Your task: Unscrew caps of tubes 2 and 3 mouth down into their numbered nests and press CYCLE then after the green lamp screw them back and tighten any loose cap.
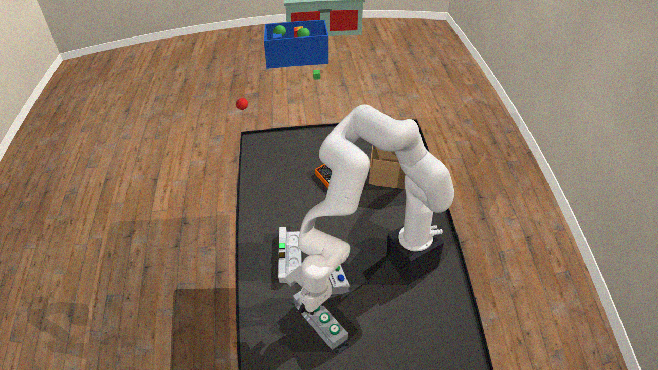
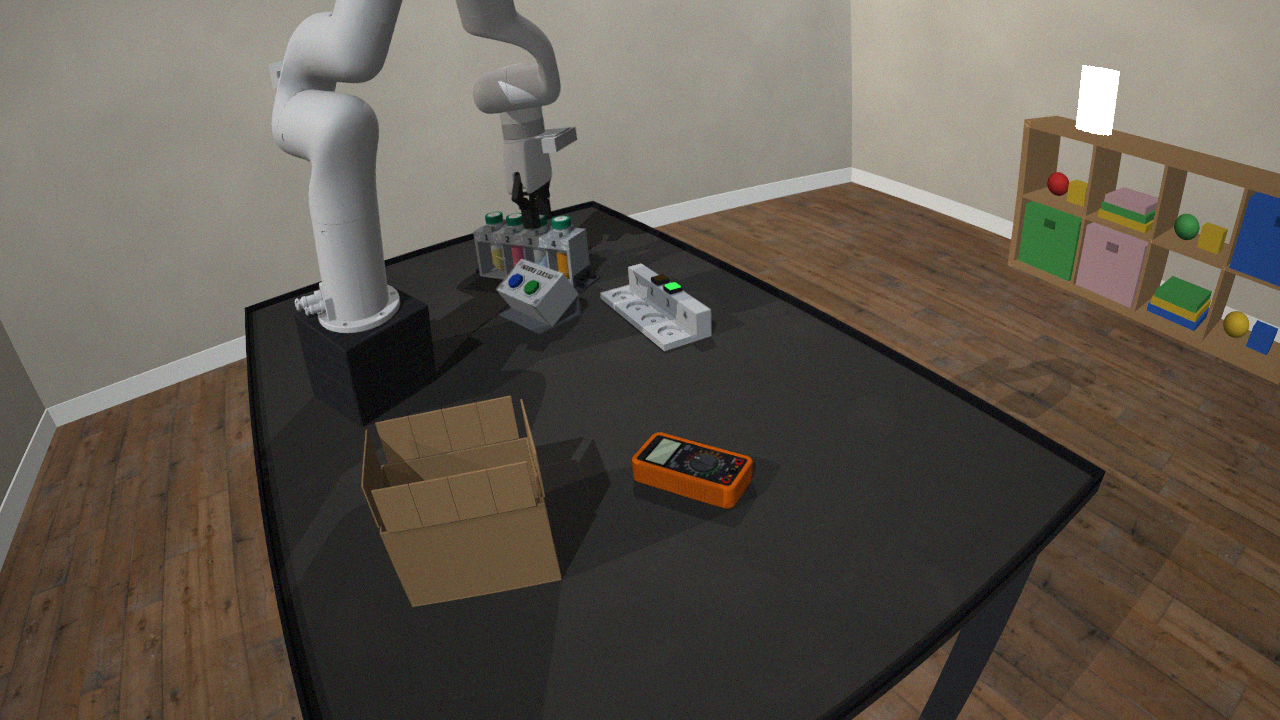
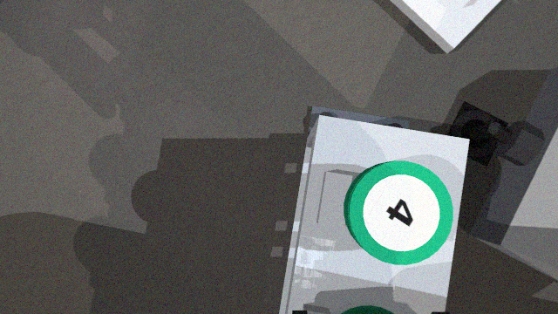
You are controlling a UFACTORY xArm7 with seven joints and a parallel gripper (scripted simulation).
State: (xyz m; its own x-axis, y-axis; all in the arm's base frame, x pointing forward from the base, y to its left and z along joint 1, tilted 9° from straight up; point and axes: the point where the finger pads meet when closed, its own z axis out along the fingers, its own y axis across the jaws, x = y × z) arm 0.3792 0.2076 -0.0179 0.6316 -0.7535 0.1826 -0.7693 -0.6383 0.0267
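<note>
Right now my hand is 3 cm short of the cap, 4 cm to the left of it and 1 cm above it. Also, from my hand: blue key 10 cm behind, 12 cm to the right, 6 cm below; then green key 9 cm behind, 17 cm to the right, 6 cm below; then key housing 8 cm behind, 15 cm to the right, 8 cm below.
</note>
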